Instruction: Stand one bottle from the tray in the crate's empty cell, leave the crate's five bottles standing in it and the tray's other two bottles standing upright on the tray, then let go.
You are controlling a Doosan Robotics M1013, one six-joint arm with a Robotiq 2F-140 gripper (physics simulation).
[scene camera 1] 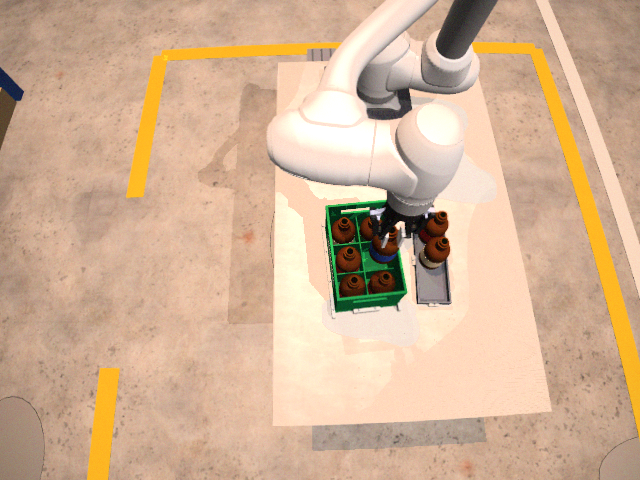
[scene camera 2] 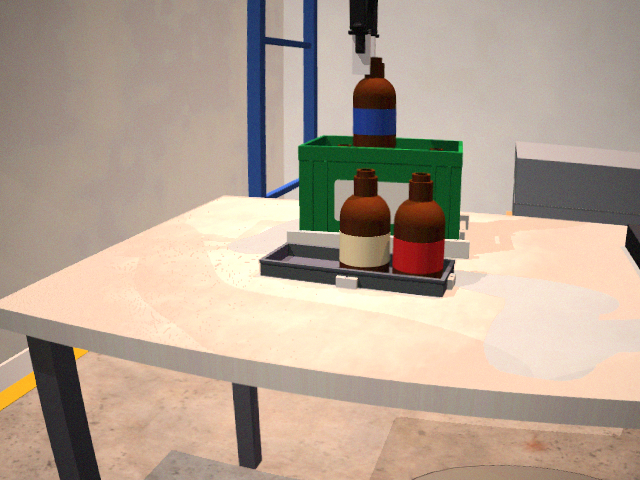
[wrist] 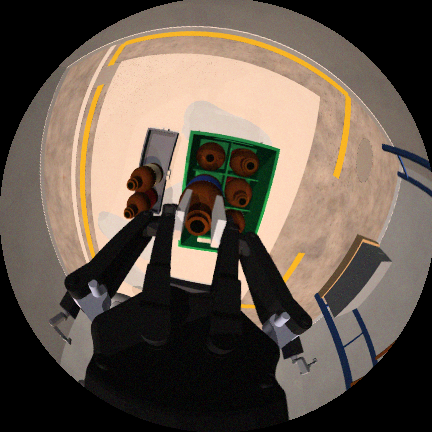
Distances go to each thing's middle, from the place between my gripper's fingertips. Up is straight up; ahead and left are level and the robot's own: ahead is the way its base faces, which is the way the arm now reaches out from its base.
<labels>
Right now the blue-labelled brown bottle (scene camera 2: 374,98) is 2 cm behind my hand and 5 cm below it.
</labels>
